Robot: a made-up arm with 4 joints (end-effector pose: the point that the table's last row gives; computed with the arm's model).
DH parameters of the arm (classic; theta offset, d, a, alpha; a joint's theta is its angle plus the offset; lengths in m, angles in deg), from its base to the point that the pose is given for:
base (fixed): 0 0.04 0 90
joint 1: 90 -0.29 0.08 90
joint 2: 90 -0.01 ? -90
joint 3: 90 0.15 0.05 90
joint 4: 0 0.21 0.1 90
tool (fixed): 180 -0.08 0 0
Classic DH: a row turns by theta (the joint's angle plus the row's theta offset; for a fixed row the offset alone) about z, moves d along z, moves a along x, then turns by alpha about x.
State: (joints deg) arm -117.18 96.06 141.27 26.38
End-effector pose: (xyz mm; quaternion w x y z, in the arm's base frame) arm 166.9 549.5 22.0 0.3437 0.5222 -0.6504 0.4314
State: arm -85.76 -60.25 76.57 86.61
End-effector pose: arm 156.6 -56.1 260.9 0.6766 -0.5609 -0.3160 0.3574
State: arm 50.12 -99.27 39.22 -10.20
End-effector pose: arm -441.5 120.4 58.7 0.4861 -0.5114 -0.4486 -0.5485
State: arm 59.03 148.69 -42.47 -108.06
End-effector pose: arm 118.9 646.6 40.6 0.3736 0.0038 -0.2130 0.9028
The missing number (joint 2, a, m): 0.18
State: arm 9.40 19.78 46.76 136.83
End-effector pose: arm -75.7 -13.8 -174.6 0.3279 -0.2807 -0.8455 -0.3145
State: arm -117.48 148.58 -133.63 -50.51
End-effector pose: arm -31.6 492.7 -240.0 0.8912 0.4534 0.0134 -0.0015
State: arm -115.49 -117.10 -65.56 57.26
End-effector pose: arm 356.2 179.9 -313.7 0.1585 0.2366 0.6170 0.7337
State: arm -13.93 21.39 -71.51 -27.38
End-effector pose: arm 73.3 -30.8 -218.9 0.7844 0.0823 0.1798 0.5879
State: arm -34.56 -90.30 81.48 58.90
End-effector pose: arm -36.0 14.0 380.2 0.4248 -0.7033 -0.5649 0.0756
